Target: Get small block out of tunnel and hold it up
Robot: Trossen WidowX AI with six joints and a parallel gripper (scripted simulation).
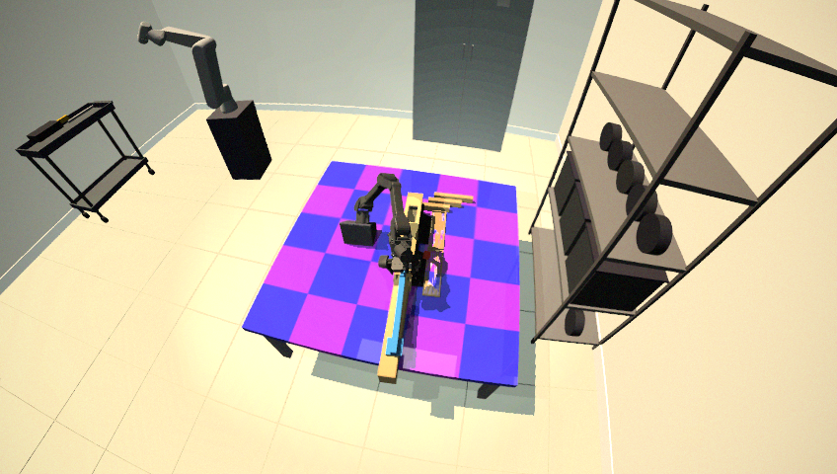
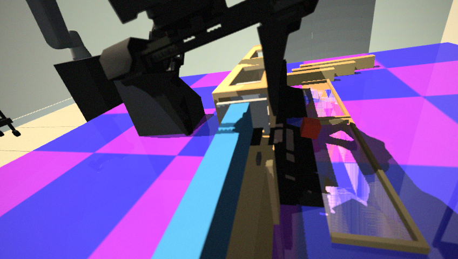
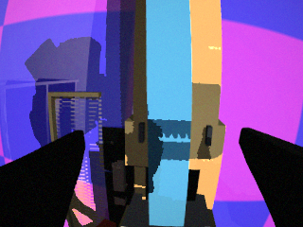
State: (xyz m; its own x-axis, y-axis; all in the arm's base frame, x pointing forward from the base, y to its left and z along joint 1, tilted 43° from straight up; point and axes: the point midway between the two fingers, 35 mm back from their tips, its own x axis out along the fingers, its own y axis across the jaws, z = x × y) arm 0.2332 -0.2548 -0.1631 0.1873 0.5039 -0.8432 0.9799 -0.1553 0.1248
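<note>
My gripper tip is now 22 cm to the right of the small red block, 13 cm above it and 10 cm short of it. The rest, counted from my gripper tip: tan tunnel: 8 cm below, 7 cm to the left, 3 cm ahead.
</note>
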